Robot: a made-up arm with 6 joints.
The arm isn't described. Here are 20 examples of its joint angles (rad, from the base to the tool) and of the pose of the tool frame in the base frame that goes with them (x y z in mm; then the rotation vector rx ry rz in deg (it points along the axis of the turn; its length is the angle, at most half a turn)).
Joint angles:
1: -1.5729 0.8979 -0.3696 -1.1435 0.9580 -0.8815
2: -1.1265 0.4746 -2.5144 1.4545 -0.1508 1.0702
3: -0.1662 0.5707 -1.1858 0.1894 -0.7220 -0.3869
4: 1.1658 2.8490 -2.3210 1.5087 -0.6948 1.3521
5: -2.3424 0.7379 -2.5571 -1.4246 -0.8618 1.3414
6: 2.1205 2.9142 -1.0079 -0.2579 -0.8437 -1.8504
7: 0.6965 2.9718 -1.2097 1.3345 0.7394 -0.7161
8: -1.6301 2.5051 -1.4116 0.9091 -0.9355 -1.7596
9: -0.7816 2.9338 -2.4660 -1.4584 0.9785 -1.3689
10: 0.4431 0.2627 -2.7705 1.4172 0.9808 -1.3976
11: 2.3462 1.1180 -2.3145 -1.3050 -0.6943 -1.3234
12: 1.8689 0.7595 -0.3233 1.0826 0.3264 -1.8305
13: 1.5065 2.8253 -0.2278 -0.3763 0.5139 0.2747
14: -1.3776 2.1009 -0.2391 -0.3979 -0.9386 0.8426
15: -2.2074 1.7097 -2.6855 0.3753 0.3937 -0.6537
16: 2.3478 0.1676 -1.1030 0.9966 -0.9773 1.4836
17: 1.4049 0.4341 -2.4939 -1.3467 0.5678 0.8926
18: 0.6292 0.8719 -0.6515 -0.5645 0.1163 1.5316
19: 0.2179 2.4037 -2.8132 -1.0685 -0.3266 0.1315
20: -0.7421 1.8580 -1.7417 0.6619 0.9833 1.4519
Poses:
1: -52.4 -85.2 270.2 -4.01 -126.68 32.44
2: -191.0 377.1 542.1 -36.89 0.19 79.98
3: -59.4 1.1 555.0 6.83 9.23 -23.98
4: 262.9 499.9 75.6 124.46 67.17 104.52
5: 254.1 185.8 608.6 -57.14 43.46 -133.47
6: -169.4 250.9 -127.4 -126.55 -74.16 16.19
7: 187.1 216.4 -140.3 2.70 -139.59 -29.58
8: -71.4 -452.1 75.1 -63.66 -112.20 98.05
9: 352.7 -431.4 63.0 71.66 -86.59 48.82
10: -487.4 -167.6 374.3 -38.71 -54.17 -4.56
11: 0.7 -62.4 694.2 26.86 -27.39 -10.08
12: -45.4 80.0 272.4 -124.44 20.86 54.14
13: 16.4 57.0 21.9 81.55 -70.21 68.64
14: 60.5 -195.1 88.1 109.71 81.77 1.47
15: -128.0 -189.7 671.8 46.60 45.10 -128.70
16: 170.7 -104.1 472.6 -49.92 4.16 -91.19
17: -33.1 -420.9 525.0 40.26 10.13 61.28
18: 111.2 75.5 357.2 21.53 108.96 60.63
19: 477.2 125.8 466.2 -41.11 36.09 -29.40
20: 311.3 -236.8 370.0 141.61 54.24 63.16
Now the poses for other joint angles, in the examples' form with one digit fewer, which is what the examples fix.
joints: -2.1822 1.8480 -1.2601 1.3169 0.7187 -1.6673
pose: -176 -330 278 82.4 95.0 -42.8
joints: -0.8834 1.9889 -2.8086 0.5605 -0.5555 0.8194
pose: 173 -241 643 16.6 -9.8 22.7
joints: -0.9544 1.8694 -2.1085 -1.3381 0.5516 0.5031
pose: 199 -343 505 37.4 88.9 -100.8
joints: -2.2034 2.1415 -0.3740 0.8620 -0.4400 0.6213
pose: -139 -151 65 168.1 -45.3 -33.0
